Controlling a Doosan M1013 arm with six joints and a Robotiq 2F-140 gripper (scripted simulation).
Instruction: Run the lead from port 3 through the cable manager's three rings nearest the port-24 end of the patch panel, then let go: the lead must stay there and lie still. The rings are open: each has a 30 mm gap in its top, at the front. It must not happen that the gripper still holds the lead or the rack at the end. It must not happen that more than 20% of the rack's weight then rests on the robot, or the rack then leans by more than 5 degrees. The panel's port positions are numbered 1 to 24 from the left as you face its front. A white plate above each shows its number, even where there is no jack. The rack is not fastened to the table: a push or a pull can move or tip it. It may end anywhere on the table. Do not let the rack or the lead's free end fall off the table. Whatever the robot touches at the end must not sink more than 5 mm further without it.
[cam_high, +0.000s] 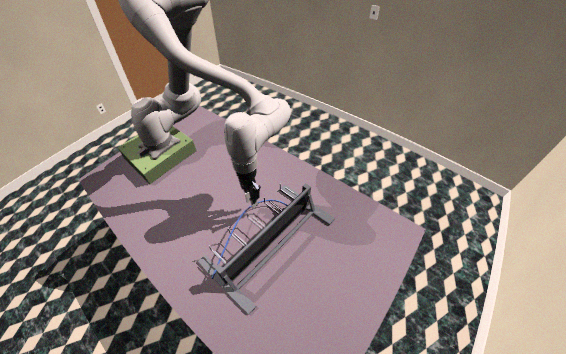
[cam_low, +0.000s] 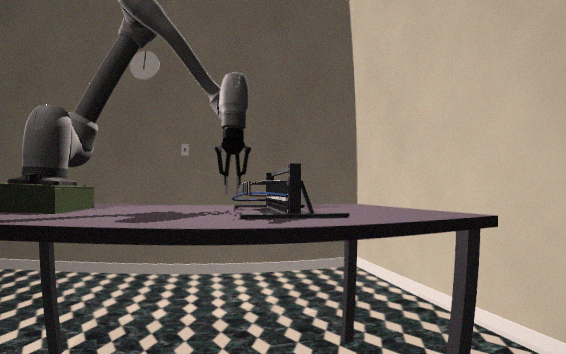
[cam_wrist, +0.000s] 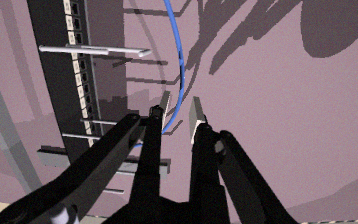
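The rack lies 15 cm ahead of my hand, 8 cm to the right of it and 2 cm below it.
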